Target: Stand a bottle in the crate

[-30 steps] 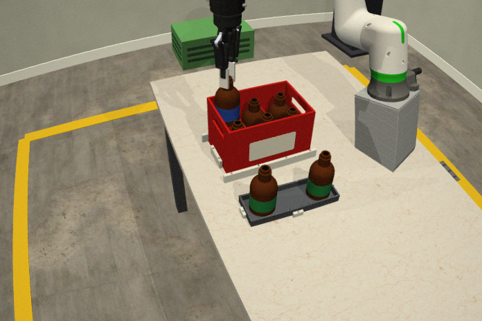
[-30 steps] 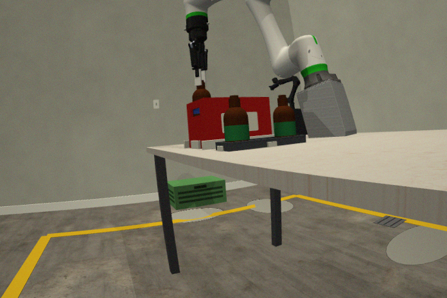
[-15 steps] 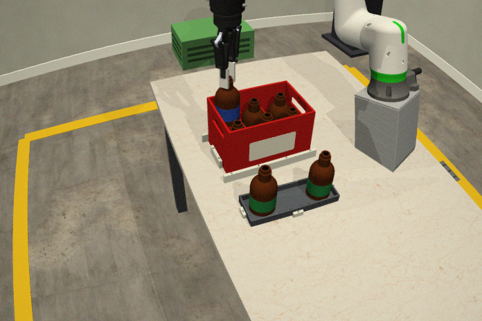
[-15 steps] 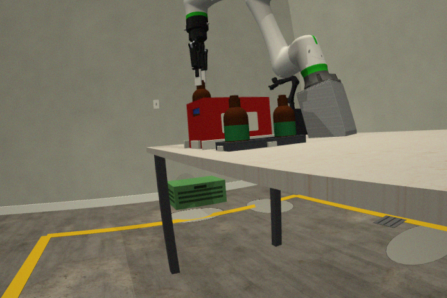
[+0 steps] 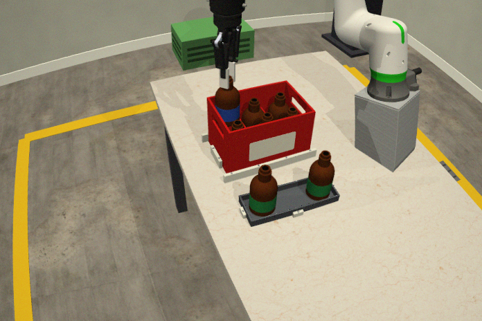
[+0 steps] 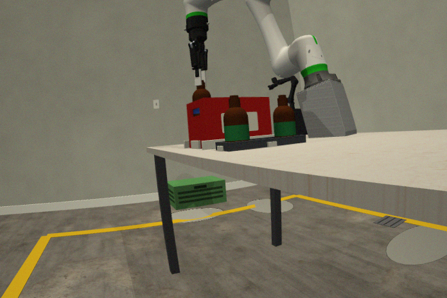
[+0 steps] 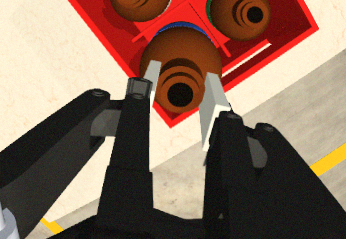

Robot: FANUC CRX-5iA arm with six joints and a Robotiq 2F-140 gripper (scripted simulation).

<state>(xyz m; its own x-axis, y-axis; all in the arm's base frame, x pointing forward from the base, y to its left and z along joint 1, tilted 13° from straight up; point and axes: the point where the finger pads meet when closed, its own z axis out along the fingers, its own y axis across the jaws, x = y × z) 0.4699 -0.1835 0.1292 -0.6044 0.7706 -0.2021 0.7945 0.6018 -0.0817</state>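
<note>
My hand is 90 mm above the glass bottle. The rest, counted from my hand: grey tray 60 mm behind, 290 mm to the left, 260 mm below; red crate 80 mm behind, 50 mm to the left, 190 mm below.
</note>
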